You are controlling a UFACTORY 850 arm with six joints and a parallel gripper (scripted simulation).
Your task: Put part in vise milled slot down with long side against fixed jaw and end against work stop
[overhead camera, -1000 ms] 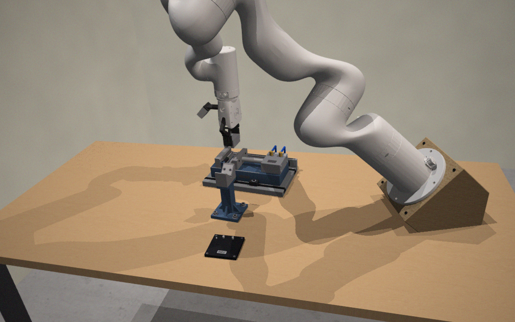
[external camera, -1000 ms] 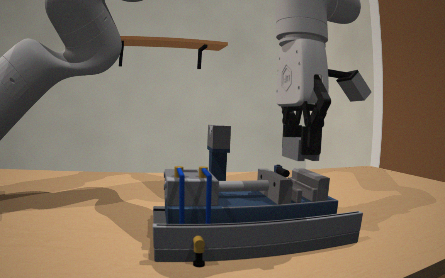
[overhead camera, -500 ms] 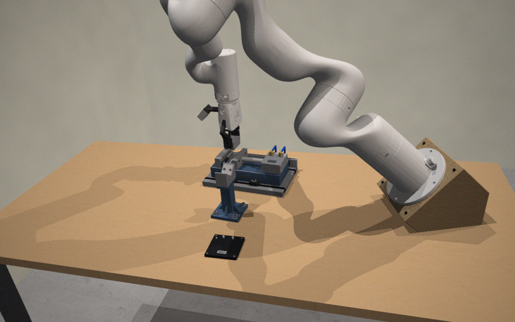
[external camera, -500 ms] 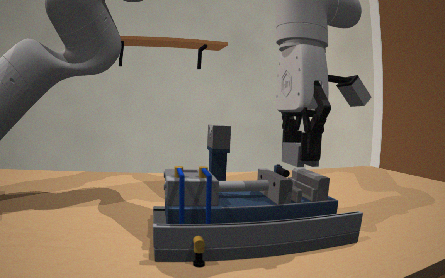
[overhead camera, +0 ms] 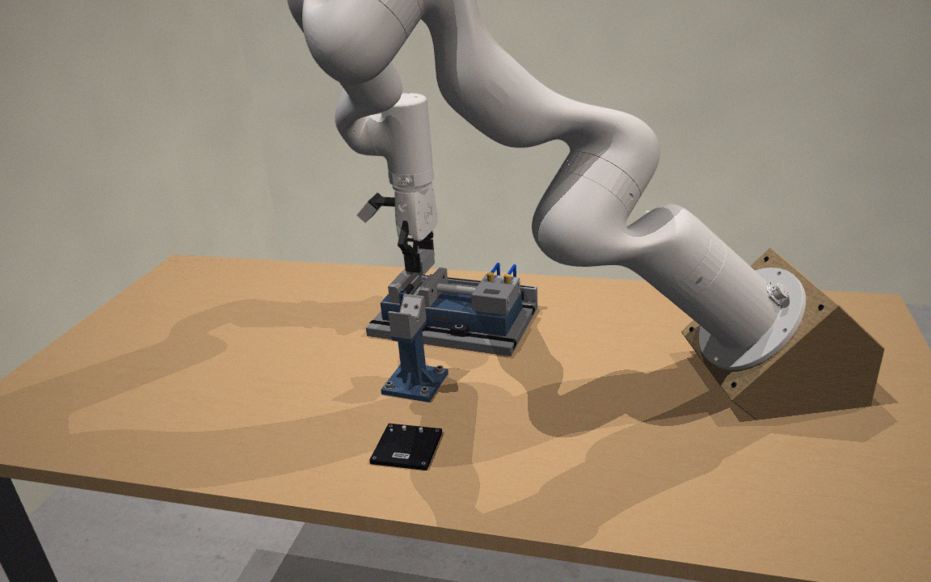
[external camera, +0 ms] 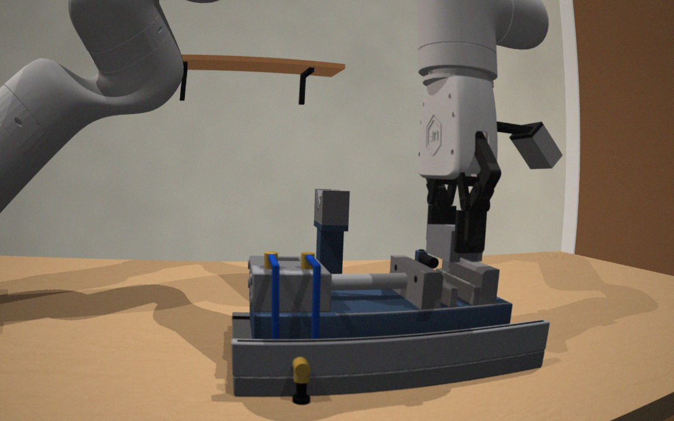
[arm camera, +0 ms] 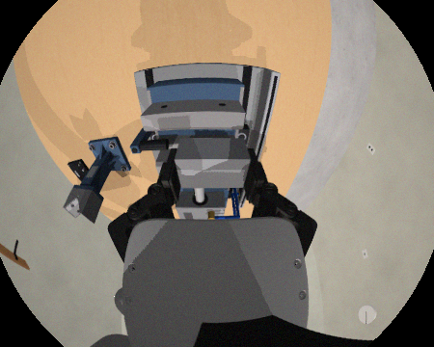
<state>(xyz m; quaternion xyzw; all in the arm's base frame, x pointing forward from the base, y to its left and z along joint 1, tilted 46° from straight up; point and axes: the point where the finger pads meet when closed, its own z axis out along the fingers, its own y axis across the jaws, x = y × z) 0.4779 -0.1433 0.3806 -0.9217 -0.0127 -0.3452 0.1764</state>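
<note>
The part lies 20 mm below my hand. From my hand the other things lie so: moving jaw (40 mm behind, 10 mm to the left, 50 mm below); then work stop (10 mm behind, 70 mm to the left, 40 mm below); then fixed jaw (30 mm ahead, 30 mm to the left, 50 mm below).
</note>
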